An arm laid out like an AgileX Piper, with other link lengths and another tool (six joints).
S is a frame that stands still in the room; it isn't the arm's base.
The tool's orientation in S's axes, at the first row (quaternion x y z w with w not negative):
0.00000 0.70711 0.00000 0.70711
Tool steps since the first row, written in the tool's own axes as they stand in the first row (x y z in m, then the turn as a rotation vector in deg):
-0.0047 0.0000 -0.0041 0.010 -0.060 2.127
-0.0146 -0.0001 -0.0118 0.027 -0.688 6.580
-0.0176 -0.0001 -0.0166 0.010 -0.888 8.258
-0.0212 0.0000 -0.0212 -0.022 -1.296 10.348
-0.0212 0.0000 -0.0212 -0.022 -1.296 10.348
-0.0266 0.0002 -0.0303 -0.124 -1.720 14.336
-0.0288 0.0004 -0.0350 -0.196 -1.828 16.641
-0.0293 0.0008 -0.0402 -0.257 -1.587 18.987
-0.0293 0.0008 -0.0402 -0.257 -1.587 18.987
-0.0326 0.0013 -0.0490 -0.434 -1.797 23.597
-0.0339 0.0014 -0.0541 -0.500 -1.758 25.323
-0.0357 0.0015 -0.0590 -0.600 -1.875 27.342
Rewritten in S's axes. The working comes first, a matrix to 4 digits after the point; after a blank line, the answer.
The tool's axes in the first row as the columns of a matrix, in S's axes (used below as rounded here):
0.0000 0.0000 1.0000
0.0000 1.0000 0.0000
-1.0000 0.0000 0.0000

-0.0041 0.0000 0.0047 2.127 -0.060 -0.010
-0.0118 -0.0001 0.0146 6.580 -0.688 -0.027
-0.0166 -0.0001 0.0176 8.258 -0.888 -0.010
-0.0212 0.0000 0.0212 10.348 -1.296 0.022
-0.0212 0.0000 0.0212 10.348 -1.296 0.022
-0.0303 0.0002 0.0266 14.336 -1.720 0.124
-0.0350 0.0004 0.0288 16.641 -1.828 0.196
-0.0402 0.0008 0.0293 18.987 -1.587 0.257
-0.0402 0.0008 0.0293 18.987 -1.587 0.257
-0.0490 0.0013 0.0326 23.597 -1.797 0.434
-0.0541 0.0014 0.0339 25.323 -1.758 0.500
-0.0590 0.0015 0.0357 27.342 -1.875 0.600

